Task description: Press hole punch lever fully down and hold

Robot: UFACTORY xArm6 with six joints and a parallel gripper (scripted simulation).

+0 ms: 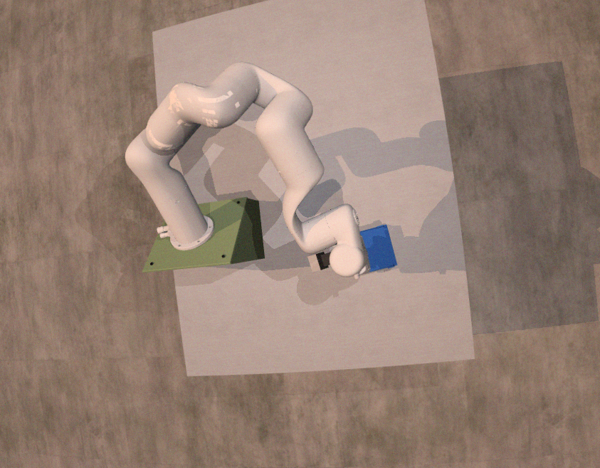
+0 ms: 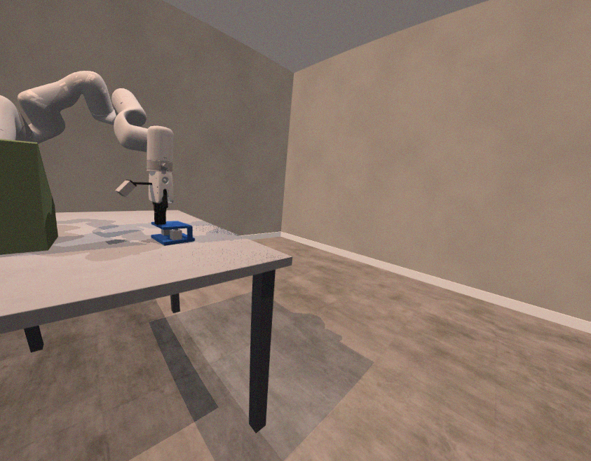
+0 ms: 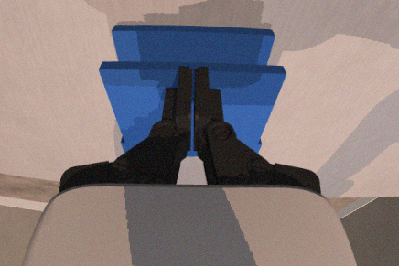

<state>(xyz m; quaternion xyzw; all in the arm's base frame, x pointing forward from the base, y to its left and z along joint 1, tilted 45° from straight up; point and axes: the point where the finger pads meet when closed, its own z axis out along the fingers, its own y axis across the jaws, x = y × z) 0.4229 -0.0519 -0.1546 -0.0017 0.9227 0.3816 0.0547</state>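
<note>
My gripper is now 4 cm short of the lever and 3 cm above it. Also, from my hand: blue hole punch (5 cm ahead, 5 cm below).
</note>
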